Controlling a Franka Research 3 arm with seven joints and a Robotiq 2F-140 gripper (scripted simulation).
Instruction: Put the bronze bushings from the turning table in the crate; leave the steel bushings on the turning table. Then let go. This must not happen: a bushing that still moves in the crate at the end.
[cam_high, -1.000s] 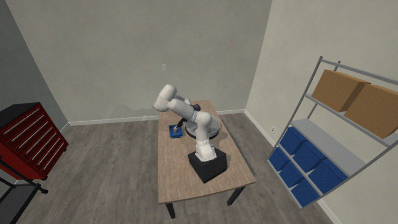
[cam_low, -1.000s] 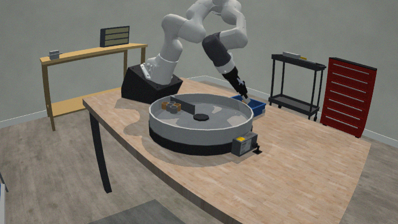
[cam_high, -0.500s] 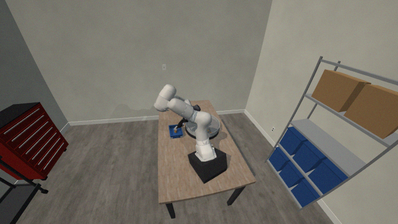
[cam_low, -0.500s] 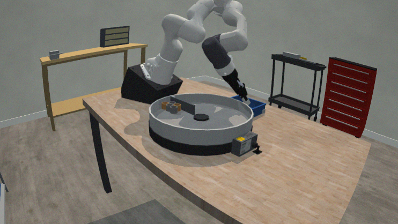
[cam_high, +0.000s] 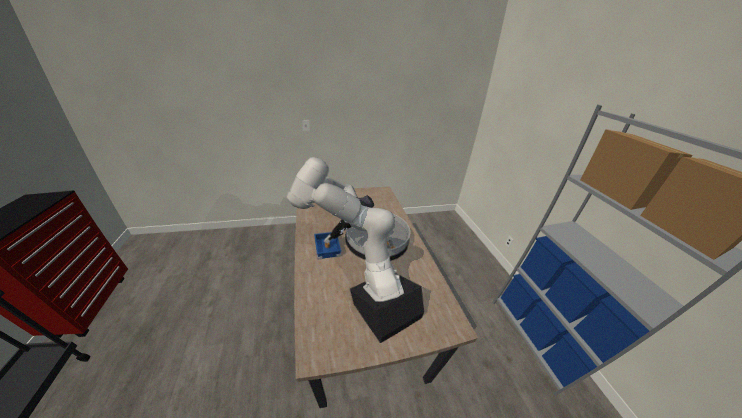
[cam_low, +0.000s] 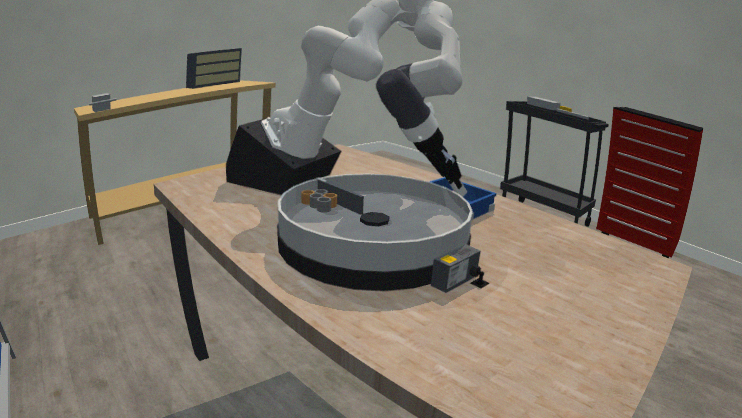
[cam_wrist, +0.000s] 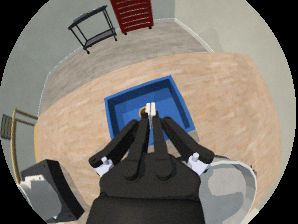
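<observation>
Right now my hand is 4 cm above the blue crate, 1 cm to the right of it and 1 cm past it. The rest, counted from my hand: grey round turning table (33 cm to the right, 3 cm ahead, 1 cm below); then grey turning table (33 cm to the right, 4 cm ahead, 1 cm below).
</observation>
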